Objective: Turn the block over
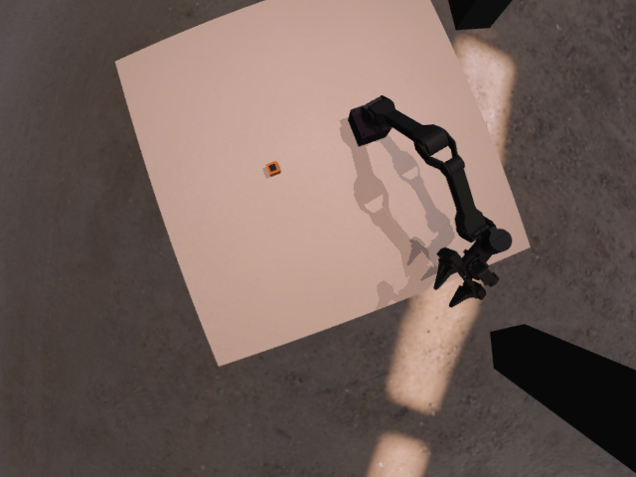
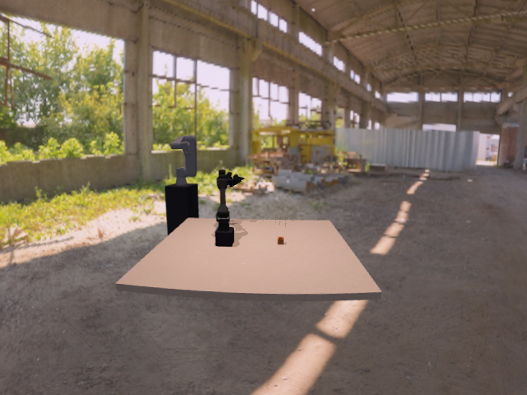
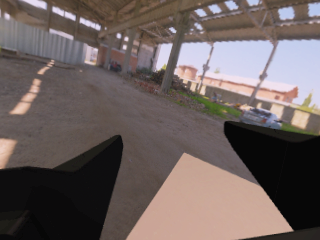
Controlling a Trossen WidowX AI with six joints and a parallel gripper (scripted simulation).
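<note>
Now: gripper tip 420 mm short of the block, 480 mm to the left of it and 340 mm above it.
</note>
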